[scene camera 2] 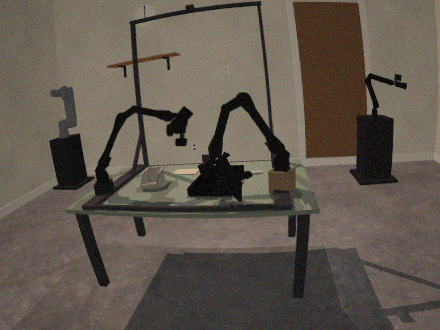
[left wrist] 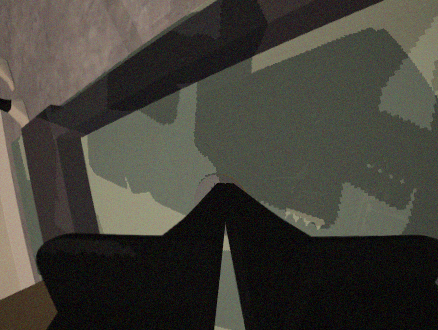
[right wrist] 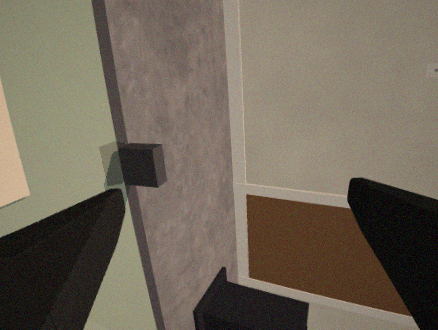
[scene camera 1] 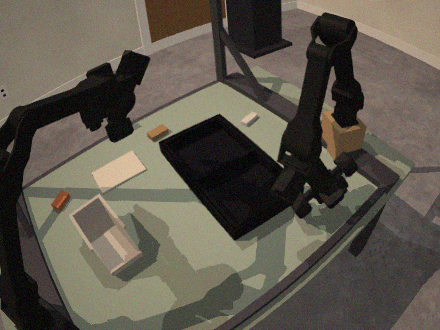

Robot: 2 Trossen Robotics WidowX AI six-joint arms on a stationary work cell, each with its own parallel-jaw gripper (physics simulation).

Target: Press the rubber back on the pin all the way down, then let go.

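Places are measured from the left arm's base along level axes (x ahead, y left, z up), in metres.
Pixels of known places: left gripper, fingertip midpoint: (scene camera 2: 240, 201) (left wrist: 224, 191); right gripper, fingertip midpoint: (scene camera 2: 185, 133) (right wrist: 236, 194); left arm's base, origin of the base link: (scene camera 2: 282, 169) (scene camera 1: 344, 119); right arm's base, origin of the base link: (scene camera 2: 103, 182) (scene camera 1: 39, 323).
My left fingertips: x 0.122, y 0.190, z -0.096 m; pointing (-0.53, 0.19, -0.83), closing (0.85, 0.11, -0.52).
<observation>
For each thing: its top centre in the pictures, then the offset to it from my left fingertips. "*": a spot on its surface instead. Level surfaces: height alone.
- green table, its level: 0.007 m down
- black tray's, surface spot: (scene camera 1: 189, 130) * 0.295 m ahead, 0.364 m right, 0.029 m up
- pin's round base, middle of its top: (left wrist: 212, 209) 0.004 m back, 0.011 m right, 0.002 m up
- white card, middle of its top: (scene camera 1: 117, 170) (scene camera 2: 185, 171) 0.530 m ahead, 0.306 m right, 0.002 m down
- brown block, middle of its top: (scene camera 1: 157, 130) 0.388 m ahead, 0.428 m right, 0.008 m up
- white block, middle of its top: (scene camera 1: 249, 117) 0.103 m ahead, 0.393 m right, 0.005 m up
- red-brown block, middle of its top: (scene camera 1: 59, 198) 0.726 m ahead, 0.241 m right, 0.008 m up
- grey open box, surface spot: (scene camera 1: 104, 232) * 0.584 m ahead, 0.095 m right, 0.002 m down
My left gripper (scene camera 1: 302, 209) (scene camera 2: 239, 197) (left wrist: 224, 191) is shut, with its tips low against the green table (scene camera 1: 202, 249) just in front of the black tray's (scene camera 1: 189, 130) near right corner. In the left wrist view only a grey sliver of the pin's round base (left wrist: 202, 190) shows beside the closed fingertips. The rubber and the pin are hidden under the fingertips. My right gripper (scene camera 1: 118, 129) (scene camera 2: 181, 141) (right wrist: 236, 194) is open and empty, held high above the table's far left side.
A white card (scene camera 1: 118, 170), a brown block (scene camera 1: 157, 131), a white block (scene camera 1: 249, 118), a red-brown block (scene camera 1: 61, 200) and a grey open box (scene camera 1: 104, 232) lie on the table. A tan pedestal (scene camera 1: 343, 139) carries the left arm. A dark frame bar (scene camera 1: 317, 255) runs along the table edge near the left gripper.
</observation>
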